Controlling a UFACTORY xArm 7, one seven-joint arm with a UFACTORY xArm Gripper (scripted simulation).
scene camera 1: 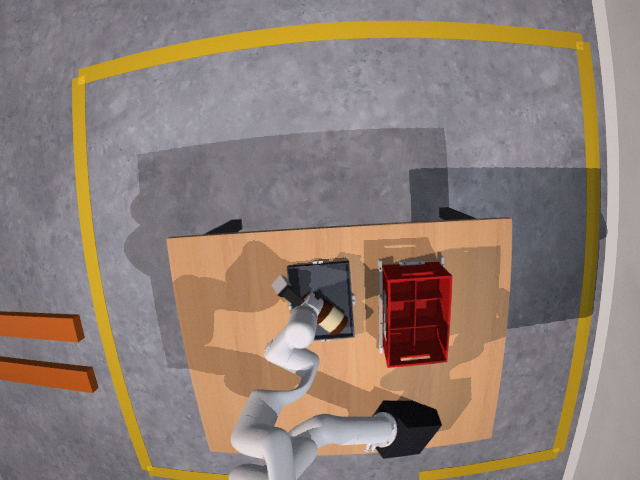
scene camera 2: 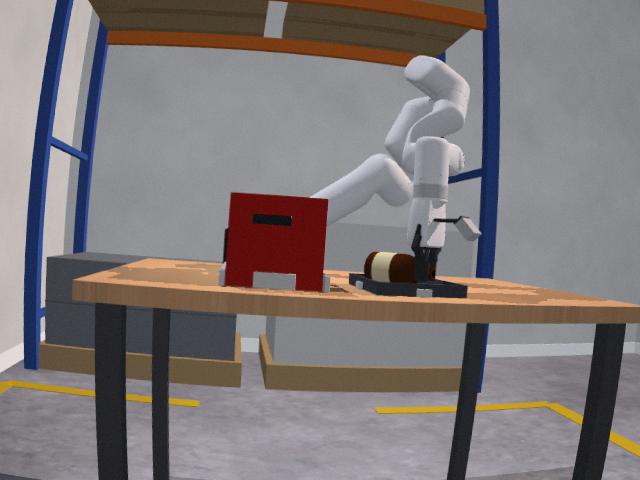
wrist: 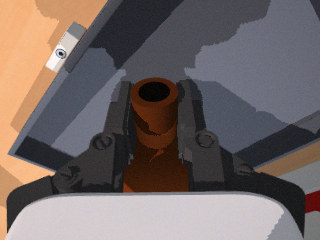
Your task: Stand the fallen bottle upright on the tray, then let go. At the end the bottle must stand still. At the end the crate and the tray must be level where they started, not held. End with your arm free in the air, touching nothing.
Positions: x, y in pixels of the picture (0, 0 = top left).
Scene:
dark grey tray: scene camera 1; scene camera 2 444, 289; wrist
same spot on dark grey tray: (wrist: 248, 71) = (scene camera 1: 320, 280)

